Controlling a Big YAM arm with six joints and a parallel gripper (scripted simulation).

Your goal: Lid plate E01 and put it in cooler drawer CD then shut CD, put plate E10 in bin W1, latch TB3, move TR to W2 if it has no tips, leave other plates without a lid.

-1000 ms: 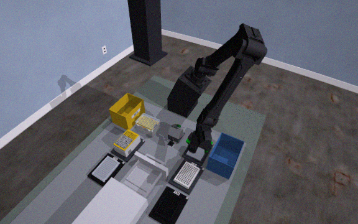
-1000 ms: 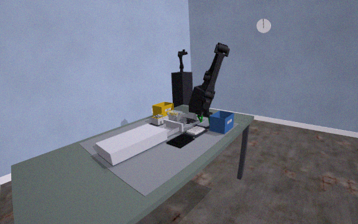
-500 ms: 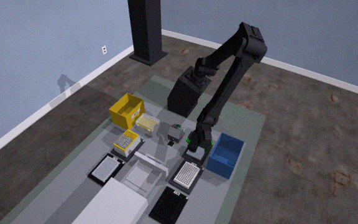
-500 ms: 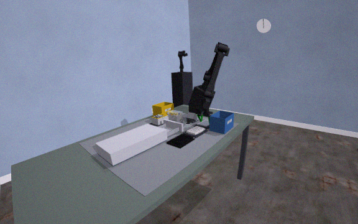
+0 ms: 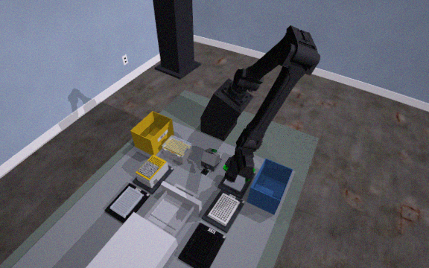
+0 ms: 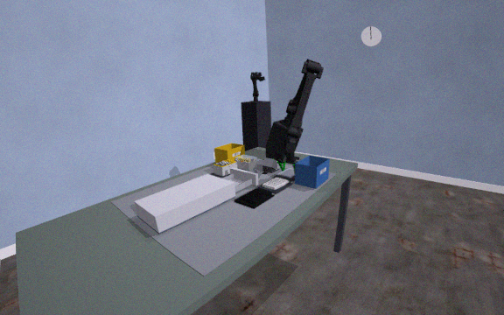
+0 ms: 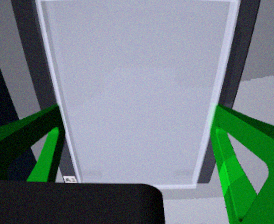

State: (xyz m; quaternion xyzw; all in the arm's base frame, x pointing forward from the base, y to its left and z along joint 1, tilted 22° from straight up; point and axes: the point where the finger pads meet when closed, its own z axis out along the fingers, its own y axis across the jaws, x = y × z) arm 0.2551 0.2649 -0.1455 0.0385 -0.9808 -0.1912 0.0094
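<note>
Now: hand right at the plate lid. Round my hand: blue bin W2: 150 mm to the left, 20 mm behind, 10 mm above; then N3 label: 100 mm ahead, 30 mm to the left, 20 mm below; then black lid park nest: 20 mm below.
</note>
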